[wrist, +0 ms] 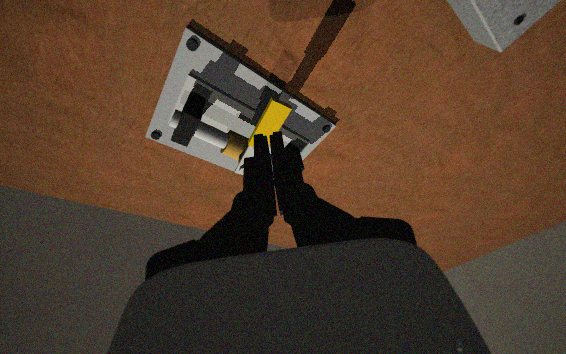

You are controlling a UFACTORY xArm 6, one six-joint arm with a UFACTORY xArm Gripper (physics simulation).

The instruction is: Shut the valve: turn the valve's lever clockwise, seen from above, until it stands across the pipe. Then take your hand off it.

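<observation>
The valve is mounted on a light grey plate (170, 82) with dark bolts at its corners. Its pale pipe (211, 136) runs from the left toward the lower right, through a black bracket (184, 131) and a brass collar (233, 145). The yellow lever (272, 117) points up and to the right in the view, at a steep angle across the line of the pipe. My gripper (270, 151) is shut and empty. Its fingertips overlap the lever's lower part in the view; whether they touch it cannot be told. The fingers hide the pipe's right part and the lever's lower end.
A light grey block (500, 25) with a dark hole is at the upper right, on the brown wooden table top (425, 130). Dark shadows fall across the plate and the table above it. Grey floor (75, 250) shows beyond the table's edge at the lower left and lower right.
</observation>
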